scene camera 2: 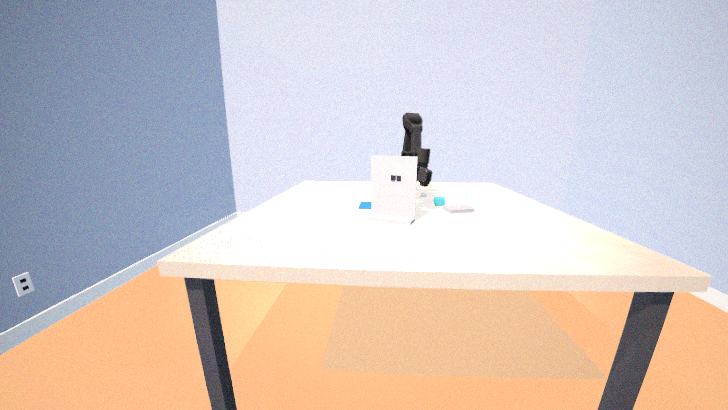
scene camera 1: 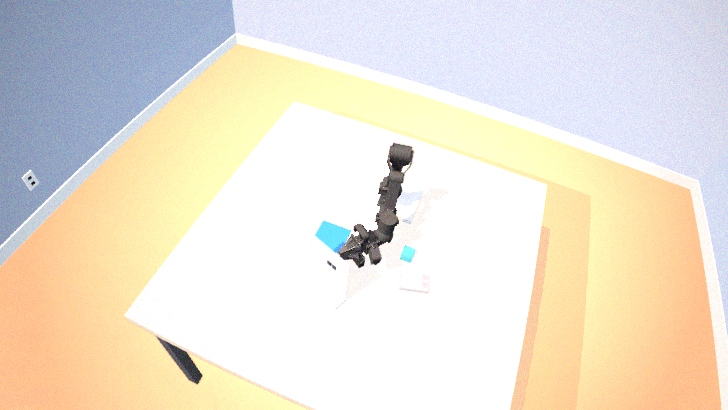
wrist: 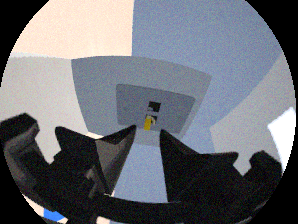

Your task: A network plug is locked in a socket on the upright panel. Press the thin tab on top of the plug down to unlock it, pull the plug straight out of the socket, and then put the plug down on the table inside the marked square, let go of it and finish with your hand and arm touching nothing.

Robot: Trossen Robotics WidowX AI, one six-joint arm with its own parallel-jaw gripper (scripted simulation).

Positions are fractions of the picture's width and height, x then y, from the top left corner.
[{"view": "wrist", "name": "my gripper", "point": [0.50, 0.58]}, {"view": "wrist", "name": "white upright panel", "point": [0.38, 0.41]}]
